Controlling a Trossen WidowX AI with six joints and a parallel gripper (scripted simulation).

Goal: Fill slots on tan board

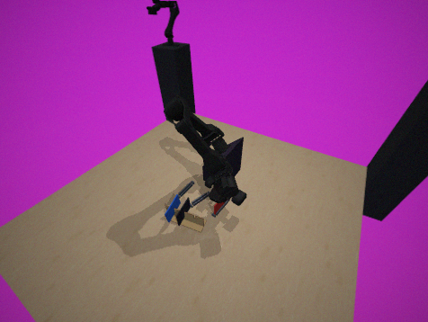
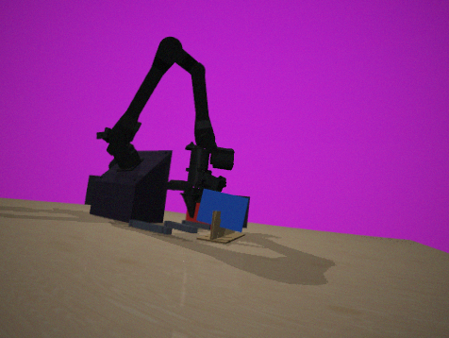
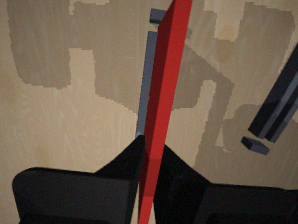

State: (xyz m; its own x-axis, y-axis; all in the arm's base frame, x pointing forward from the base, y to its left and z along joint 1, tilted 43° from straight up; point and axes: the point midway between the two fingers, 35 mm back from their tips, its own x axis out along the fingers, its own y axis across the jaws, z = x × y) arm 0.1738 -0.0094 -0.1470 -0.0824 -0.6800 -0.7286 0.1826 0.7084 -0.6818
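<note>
Right now my gripper tip is 15 cm short of the black board, 12 cm to the left of it and 3 cm below it. From my gripper tip the other things lie so: blue board: 17 cm to the right, 16 cm ahead, 3 cm above; then red board: 3 cm ahead; then tan board: 15 cm ahead, 12 cm to the right.
</note>
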